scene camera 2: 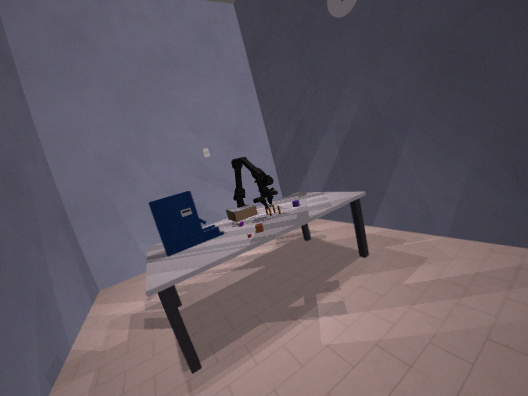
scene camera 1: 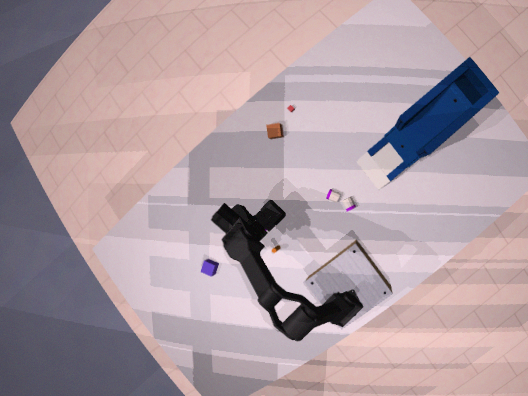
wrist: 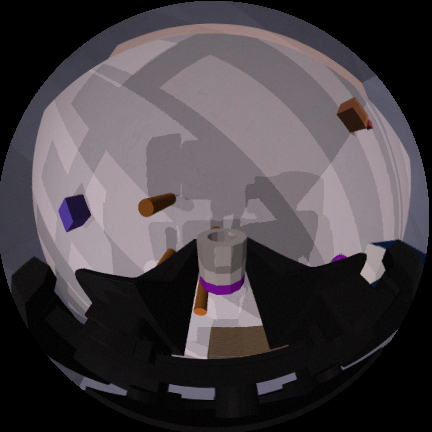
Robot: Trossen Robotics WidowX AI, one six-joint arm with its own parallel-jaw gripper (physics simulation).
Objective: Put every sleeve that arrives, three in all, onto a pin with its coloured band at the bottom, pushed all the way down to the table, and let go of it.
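My gripper (scene camera 1: 265,231) (scene camera 2: 270,205) (wrist: 220,243) is shut on a pale grey sleeve, held above the table among the pins. In the wrist view the sleeve (wrist: 221,260) turns its plain open end to the camera; its purple band is at the far end. Several orange pins stand on the table: one pin (wrist: 157,204) to the left, one pin (wrist: 166,257) behind a finger, one pin (wrist: 201,300) partly behind the sleeve, and a pin (wrist: 215,228) almost hidden by its rim. Two more sleeves, one sleeve (scene camera 1: 334,195) and another sleeve (scene camera 1: 349,203), lie on the table, both purple-banded.
A blue chute (scene camera 1: 435,117) (scene camera 2: 175,222) with a white plate (scene camera 1: 381,165) (wrist: 373,264) stands beyond the loose sleeves. A box (scene camera 1: 340,265) (scene camera 2: 242,214) (wrist: 239,341) is by the arm's base. A purple cube (scene camera 1: 209,267) (wrist: 75,212), brown cube (scene camera 1: 274,131) (wrist: 353,115) and small red cube (scene camera 1: 291,108) lie around.
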